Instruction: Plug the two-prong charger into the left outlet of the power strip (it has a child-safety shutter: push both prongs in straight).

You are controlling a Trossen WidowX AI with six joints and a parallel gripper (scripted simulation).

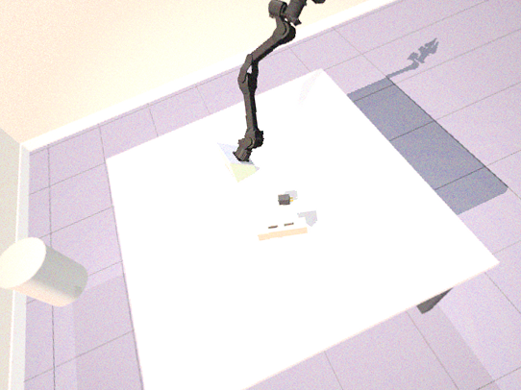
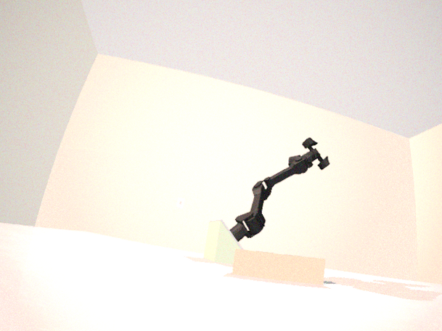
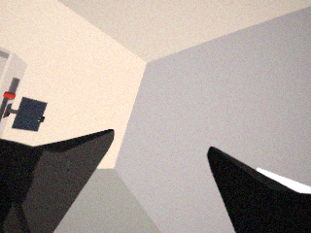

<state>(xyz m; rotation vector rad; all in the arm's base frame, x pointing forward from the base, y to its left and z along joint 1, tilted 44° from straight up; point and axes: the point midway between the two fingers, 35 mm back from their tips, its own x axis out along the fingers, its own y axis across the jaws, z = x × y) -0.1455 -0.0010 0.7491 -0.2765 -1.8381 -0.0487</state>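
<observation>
My gripper tip is now 630 mm above the two-prong charger, 480 mm to the left of it and 430 mm short of it.
</observation>
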